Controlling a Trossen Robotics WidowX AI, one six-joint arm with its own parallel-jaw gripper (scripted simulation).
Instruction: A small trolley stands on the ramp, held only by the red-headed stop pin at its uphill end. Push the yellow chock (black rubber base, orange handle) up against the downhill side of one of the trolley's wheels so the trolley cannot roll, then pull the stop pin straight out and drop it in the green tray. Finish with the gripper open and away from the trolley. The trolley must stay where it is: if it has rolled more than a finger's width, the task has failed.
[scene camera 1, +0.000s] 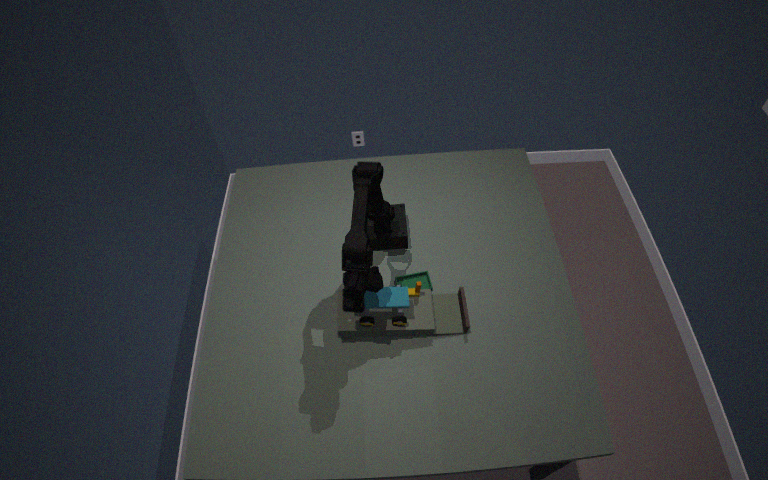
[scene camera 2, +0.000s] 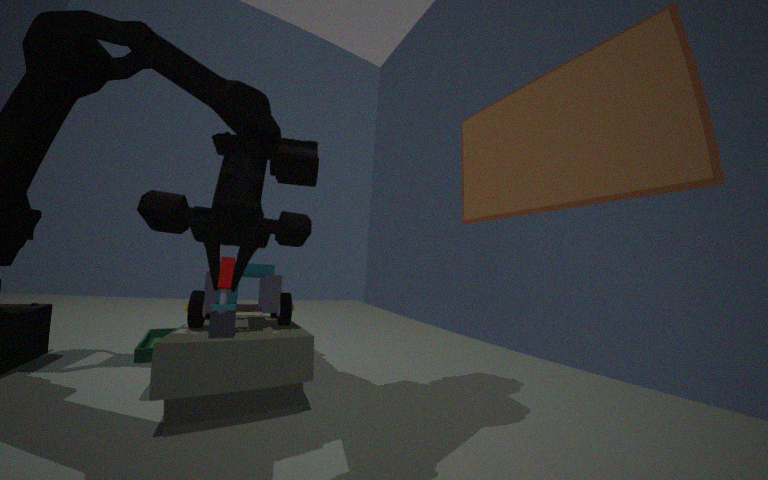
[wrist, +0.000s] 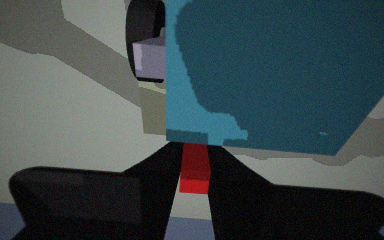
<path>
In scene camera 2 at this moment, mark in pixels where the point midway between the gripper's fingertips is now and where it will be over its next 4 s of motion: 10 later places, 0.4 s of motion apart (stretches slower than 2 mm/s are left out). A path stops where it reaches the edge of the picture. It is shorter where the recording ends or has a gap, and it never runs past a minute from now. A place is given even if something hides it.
My gripper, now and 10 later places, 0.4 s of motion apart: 224, 290; 225, 285; 225, 279; 226, 275; 226, 269; 226, 265; 226, 260; 227, 257; 225, 254; 213, 252; 173, 251
</path>
